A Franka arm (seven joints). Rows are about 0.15 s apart.
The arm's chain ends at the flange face. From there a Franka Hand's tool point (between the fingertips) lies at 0.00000 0.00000 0.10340 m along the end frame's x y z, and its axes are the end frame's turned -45 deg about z.
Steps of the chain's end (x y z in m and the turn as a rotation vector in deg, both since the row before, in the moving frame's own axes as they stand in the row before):
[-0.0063, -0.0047, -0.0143, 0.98, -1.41, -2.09]
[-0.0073, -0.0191, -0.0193, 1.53, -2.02, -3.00]
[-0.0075, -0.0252, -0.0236, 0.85, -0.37, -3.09]
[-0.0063, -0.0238, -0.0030, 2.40, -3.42, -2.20]
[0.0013, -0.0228, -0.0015, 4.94, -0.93, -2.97]
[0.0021, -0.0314, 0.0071, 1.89, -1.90, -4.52]
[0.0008, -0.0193, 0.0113, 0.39, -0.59, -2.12]
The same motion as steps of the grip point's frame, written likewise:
[-0.0017, -0.0108, -0.0143, 1.69, -0.30, -2.09]
[0.0076, -0.0232, -0.0194, 2.51, -0.35, -3.00]
[0.0131, -0.0247, -0.0236, 0.86, 0.34, -3.09]
[0.0109, -0.0287, -0.0033, 4.12, -0.72, -2.20]
[0.0220, -0.0228, -0.0019, 4.15, 2.84, -2.97]
[0.0235, -0.0255, 0.0070, 2.68, -0.01, -4.52]
[0.0139, -0.0143, 0.0113, 0.69, -0.14, -2.12]

